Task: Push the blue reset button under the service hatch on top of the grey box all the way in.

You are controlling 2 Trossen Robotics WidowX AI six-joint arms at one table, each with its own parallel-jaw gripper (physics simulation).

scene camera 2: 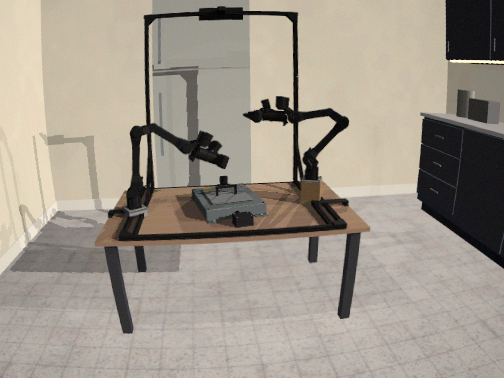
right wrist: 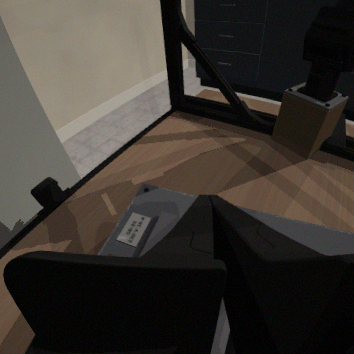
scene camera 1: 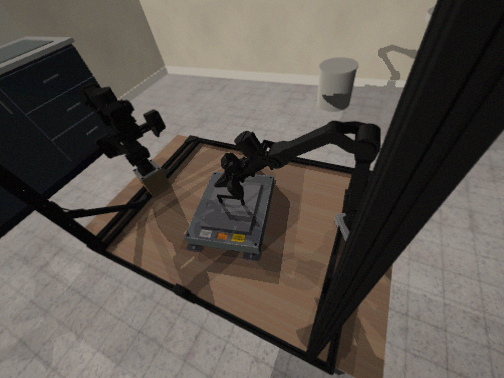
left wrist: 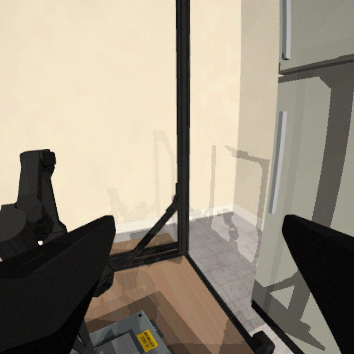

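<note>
The grey box (scene camera 1: 263, 215) (scene camera 2: 225, 212) (left wrist: 107, 333) (right wrist: 165, 199) stands mid-table. Its service hatch (scene camera 1: 212, 217) appears shut flat on top, with a black bar handle (scene camera 2: 216, 190). The blue reset button does not show; the area under the hatch is hidden. My right gripper (scene camera 1: 236, 192) (scene camera 2: 223, 179) (right wrist: 206, 203) is shut and empty, pointing down over the hatch close to the handle; whether it touches is unclear. In the right wrist view its fingers cover much of the box. My left gripper (scene camera 2: 245, 115) (left wrist: 199, 223) is open and empty, high above the table.
A black frame (scene camera 1: 135, 271) (scene camera 2: 190, 235) runs around the wooden table (scene camera 1: 295, 305), with tall posts (scene camera 2: 148, 100) (left wrist: 183, 125). A small black block (scene camera 2: 243, 219) sits at the frame beside the box. The left arm stands on a brown block (scene camera 1: 156, 184) (scene camera 2: 310, 191) (right wrist: 305, 125).
</note>
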